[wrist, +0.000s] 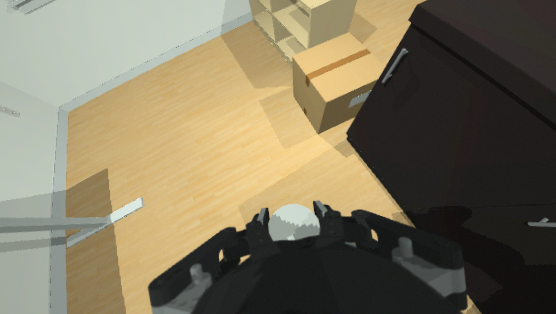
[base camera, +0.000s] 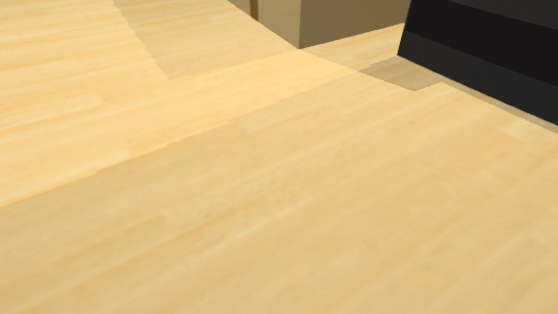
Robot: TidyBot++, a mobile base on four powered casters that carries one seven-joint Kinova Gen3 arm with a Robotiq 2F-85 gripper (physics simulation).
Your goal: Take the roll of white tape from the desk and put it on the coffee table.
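Frame: origin at the arm's base, x up, y ahead, z left, level; millimetres.
Seen in the pictures: gripper, fingertip midpoint: (wrist: 291, 213).
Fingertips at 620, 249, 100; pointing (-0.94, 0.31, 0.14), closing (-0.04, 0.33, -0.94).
Observation:
Offsets run from my fingertips to a thing's top centre, as dx, dy, dz. "pt": to the spot under its first point.
The roll of white tape @(+20, -16, -6) (wrist: 294, 223) shows in the wrist view as a pale round shape at the lower middle, between the fingertips. My gripper (wrist: 291, 213) is shut on it and holds it above the floor. The lower part of the roll is hidden behind the gripper body. The gripper and the roll do not show in the base camera view. I cannot make out the desk or the coffee table for certain in either view.
A dark cabinet (base camera: 480, 55) (wrist: 450, 120) with metal handles stands at the right. A cardboard box @(-610, +967, -125) (wrist: 340, 75) stands beside its far end, with a light wooden shelf unit (wrist: 330, 22) behind it. White metal legs @(pt -683, -390, +1473) (wrist: 55, 223) reach in from the left, near the wall (wrist: 125, 45).

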